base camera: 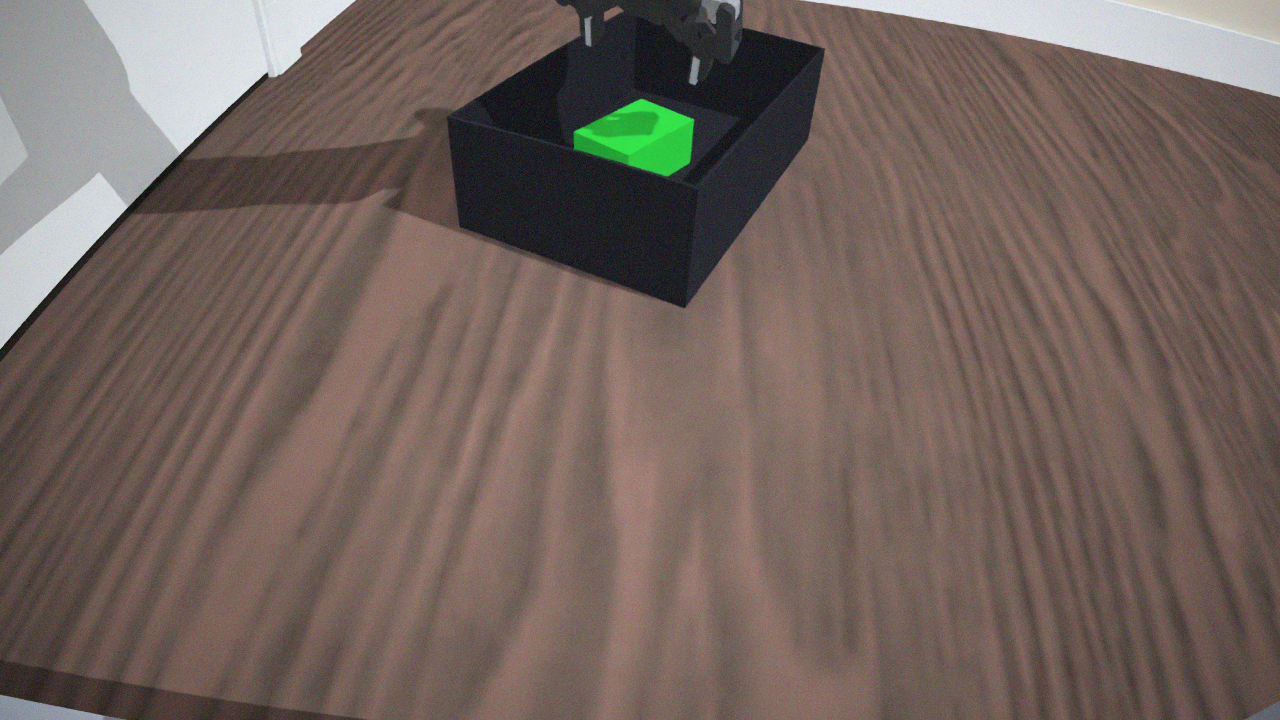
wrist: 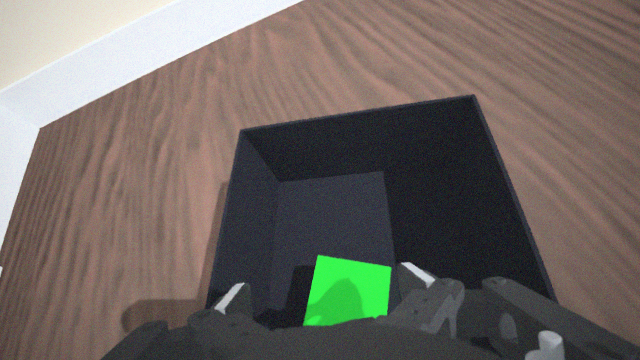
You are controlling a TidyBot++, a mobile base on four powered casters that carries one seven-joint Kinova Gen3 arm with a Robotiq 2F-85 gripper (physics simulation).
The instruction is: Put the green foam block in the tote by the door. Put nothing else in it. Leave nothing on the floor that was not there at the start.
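Frame: origin at the arm's base, x ahead, y left, z up, level; metres.
Where they show: gripper, between the fingertips: (base camera: 644,57) (wrist: 325,290).
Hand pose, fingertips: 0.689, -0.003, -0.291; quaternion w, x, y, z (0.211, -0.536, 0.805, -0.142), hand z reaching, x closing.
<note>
After its pixels a point has its place, as x, y, z.
The green foam block (base camera: 657,143) {0.650, -0.017, -0.352} (wrist: 350,280) {0.697, -0.017, -0.349} lies inside the black tote, in the base camera view near the tote's front wall. The tote (base camera: 572,210) {0.534, 0.045, -0.345} (wrist: 450,165) {0.752, -0.166, -0.387} stands upright on the wooden floor. My gripper (base camera: 640,59) {0.689, -0.003, -0.291} (wrist: 325,290) {0.689, -0.003, -0.291} is open and empty, above the block and apart from it. In the wrist view its fingertips show on either side of the block, and the gripper's body hides the block's lower edge. Part of the tote is hidden behind the gripper in both views.
A white door or panel (base camera: 179,53) {0.745, 0.458, -0.298} stands at the left in the base camera view. A white baseboard (base camera: 1163,40) {1.181, -0.871, -0.350} (wrist: 150,35) {1.259, 0.099, -0.337} runs along the wall behind the tote. The wooden floor (base camera: 626,492) {0.335, 0.002, -0.397} (wrist: 135,200) {0.944, 0.200, -0.397} extends around the tote, with a shadow to its left.
</note>
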